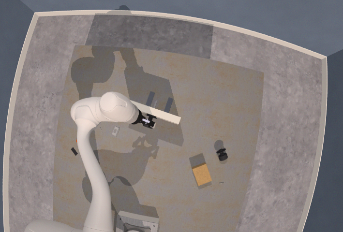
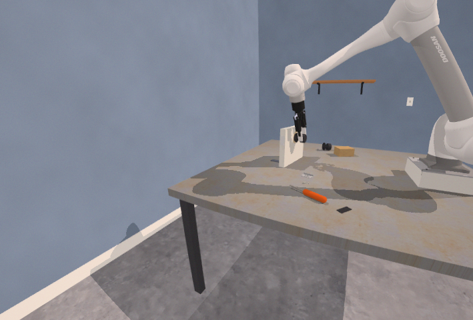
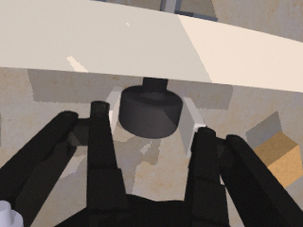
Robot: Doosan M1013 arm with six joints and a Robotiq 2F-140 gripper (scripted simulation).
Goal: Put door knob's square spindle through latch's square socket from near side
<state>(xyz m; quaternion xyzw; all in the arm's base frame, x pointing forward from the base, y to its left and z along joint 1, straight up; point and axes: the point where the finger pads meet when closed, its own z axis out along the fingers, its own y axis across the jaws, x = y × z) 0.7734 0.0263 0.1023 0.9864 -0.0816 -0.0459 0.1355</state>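
The latch socket is 60 mm ahead of my hand, 20 mm to the right of it and 20 mm below it. The rest, counted from my hand: tan block (260 mm behind, 370 mm to the right, 160 mm below); then orange screwdriver (130 mm behind, 440 mm to the left, 180 mm below); then pale wood door panel (60 mm ahead, 20 mm to the right, 50 mm below).
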